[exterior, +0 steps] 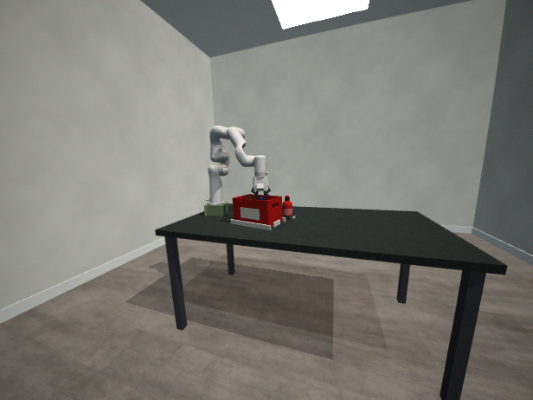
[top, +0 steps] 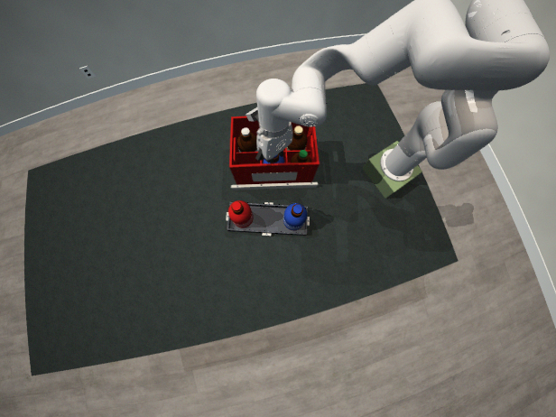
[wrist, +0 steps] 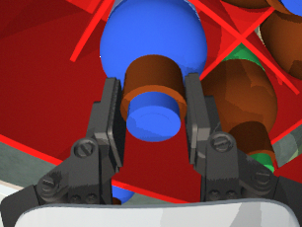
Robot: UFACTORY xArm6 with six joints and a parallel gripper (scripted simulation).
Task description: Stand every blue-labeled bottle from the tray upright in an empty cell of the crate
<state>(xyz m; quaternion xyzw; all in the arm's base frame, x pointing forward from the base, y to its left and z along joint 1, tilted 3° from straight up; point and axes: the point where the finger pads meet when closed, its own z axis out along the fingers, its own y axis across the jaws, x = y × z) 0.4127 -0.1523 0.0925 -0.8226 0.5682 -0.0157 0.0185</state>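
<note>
Right now my hand is 8 cm above the crate, 4 cm to the left of it and 1 cm past it. From my hand the other things lie so: grey tray: 15 cm to the left, 15 cm below, 8 cm ahead; then red-labeled bottle: 16 cm ahead, 12 cm to the left, 8 cm below.
</note>
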